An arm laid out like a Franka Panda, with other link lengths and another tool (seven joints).
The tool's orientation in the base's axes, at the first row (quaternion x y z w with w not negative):
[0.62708, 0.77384, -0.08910, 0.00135]
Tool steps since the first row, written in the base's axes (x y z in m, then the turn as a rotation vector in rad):
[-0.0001, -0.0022, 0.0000, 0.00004, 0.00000, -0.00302]
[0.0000, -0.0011, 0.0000, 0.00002, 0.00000, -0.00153]
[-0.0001, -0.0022, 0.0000, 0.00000, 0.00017, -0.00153]
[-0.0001, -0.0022, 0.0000, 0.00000, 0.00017, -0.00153]
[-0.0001, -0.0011, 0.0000, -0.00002, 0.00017, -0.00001]
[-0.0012, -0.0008, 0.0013, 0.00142, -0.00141, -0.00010]
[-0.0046, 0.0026, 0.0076, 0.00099, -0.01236, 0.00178]
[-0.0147, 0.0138, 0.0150, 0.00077, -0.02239, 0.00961]
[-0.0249, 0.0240, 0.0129, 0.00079, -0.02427, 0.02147]
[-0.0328, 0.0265, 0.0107, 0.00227, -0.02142, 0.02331]
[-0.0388, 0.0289, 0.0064, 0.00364, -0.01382, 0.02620]
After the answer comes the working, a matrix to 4 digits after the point.
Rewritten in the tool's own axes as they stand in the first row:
[-0.0021, -0.0005, 0.0003, 0.00034, 0.00045, 0.00297]
[-0.0011, -0.0002, 0.0002, 0.00017, 0.00023, 0.00150]
[-0.0021, -0.0005, 0.0003, 0.00034, 0.00024, 0.00148]
[-0.0021, -0.0005, 0.0003, 0.00034, 0.00024, 0.00148]
[-0.0010, -0.0003, 0.0002, 0.00017, 0.00002, -0.00001]
[-0.0007, -0.0015, -0.0010, -0.00166, 0.00111, 0.00014]
[0.0026, -0.0050, -0.0073, -0.01241, -0.00172, -0.00013]
[0.0148, -0.0136, -0.0151, -0.02298, -0.00499, -0.00642]
[0.0271, -0.0212, -0.0133, -0.02616, -0.00695, -0.01783]
[0.0315, -0.0281, -0.0106, -0.02392, -0.00521, -0.02020]
[0.0356, -0.0328, -0.0061, -0.01717, -0.00277, -0.02425]

The tool's axes in the first row as the columns of a matrix, in the base's axes (rounded; the answer above uses it unrounded):
[-0.2135, 0.9708, -0.1097]
[0.9703, 0.1977, -0.1396]
[-0.1138, -0.1362, -0.9841]

